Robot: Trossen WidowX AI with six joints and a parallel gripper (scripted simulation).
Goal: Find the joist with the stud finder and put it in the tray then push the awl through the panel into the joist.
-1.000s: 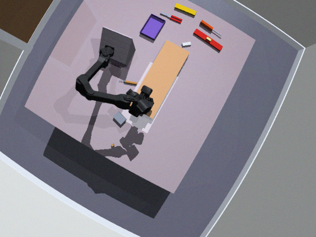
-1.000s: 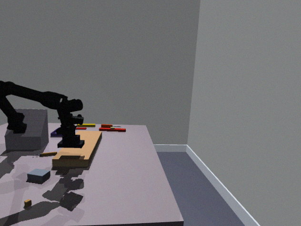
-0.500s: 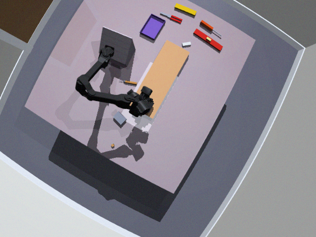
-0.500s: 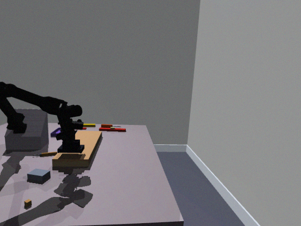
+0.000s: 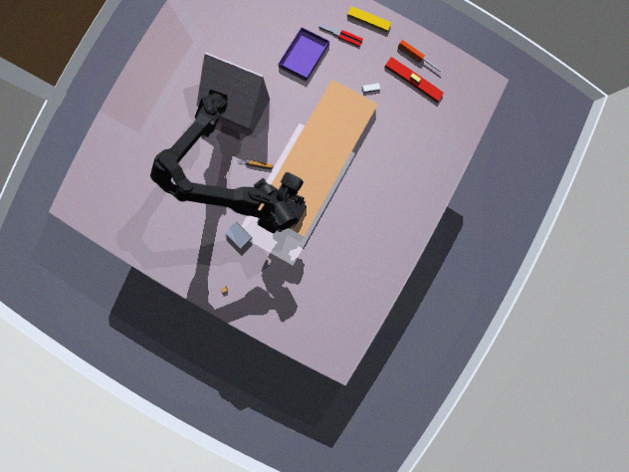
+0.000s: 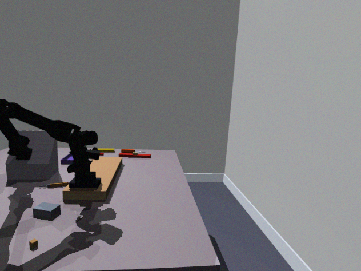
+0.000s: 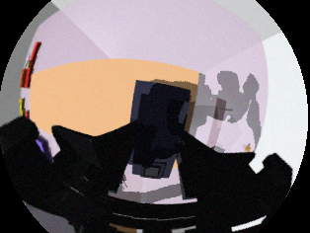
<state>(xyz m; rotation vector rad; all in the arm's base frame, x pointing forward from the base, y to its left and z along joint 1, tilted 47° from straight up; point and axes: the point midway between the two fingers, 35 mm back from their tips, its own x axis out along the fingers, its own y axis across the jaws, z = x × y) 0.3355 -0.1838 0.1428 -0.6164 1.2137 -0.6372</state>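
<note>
My gripper tip is now 10 cm short of the small white block, 51 cm to the right of it and 6 cm above it. Round my gripper tip: grey-blue block (12 cm behind, 15 cm to the right, 6 cm below); awl (18 cm behind, 9 cm to the left, 6 cm below); stud finder (2 cm behind, 2 cm above).
</note>
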